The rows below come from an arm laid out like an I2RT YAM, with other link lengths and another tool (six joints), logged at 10 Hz.
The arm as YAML. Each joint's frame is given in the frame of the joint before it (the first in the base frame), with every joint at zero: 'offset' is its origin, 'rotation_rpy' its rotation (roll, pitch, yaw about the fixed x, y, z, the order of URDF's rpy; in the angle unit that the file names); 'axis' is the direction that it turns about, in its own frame. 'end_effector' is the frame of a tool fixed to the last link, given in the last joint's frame.
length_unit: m
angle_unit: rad
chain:
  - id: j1
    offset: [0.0, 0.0, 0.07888]
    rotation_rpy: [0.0, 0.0, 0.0]
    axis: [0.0, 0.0, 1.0]
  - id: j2
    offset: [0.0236, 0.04, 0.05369]
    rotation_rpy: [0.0, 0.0, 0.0]
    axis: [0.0, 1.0, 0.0]
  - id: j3
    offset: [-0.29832, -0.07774, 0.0]
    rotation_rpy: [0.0, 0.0, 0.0]
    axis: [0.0, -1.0, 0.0]
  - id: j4
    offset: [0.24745, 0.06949, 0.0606]
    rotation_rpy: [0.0, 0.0, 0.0]
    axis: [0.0, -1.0, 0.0]
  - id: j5
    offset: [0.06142, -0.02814, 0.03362]
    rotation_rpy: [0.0, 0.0, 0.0]
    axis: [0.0, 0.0, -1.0]
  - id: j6
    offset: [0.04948, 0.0, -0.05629]
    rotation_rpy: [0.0, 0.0, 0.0]
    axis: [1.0, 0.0, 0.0]
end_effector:
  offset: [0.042, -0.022, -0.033]
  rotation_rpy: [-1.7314, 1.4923, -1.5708]
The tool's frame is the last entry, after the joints.
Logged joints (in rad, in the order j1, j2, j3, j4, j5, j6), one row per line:
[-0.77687 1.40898 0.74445 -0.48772 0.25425 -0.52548]
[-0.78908 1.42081 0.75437 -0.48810 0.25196 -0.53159]
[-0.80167 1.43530 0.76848 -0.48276 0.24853 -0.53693]
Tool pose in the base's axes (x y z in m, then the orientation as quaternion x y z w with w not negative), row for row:
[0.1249 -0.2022 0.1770 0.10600 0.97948 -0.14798 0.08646]
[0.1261 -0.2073 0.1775 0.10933 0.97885 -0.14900 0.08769]
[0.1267 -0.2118 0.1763 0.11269 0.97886 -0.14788 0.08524]
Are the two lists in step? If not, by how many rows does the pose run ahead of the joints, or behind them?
The pose runs 1 row ahead of the joints: the pose in row i belongs to the joints in row i + 1.
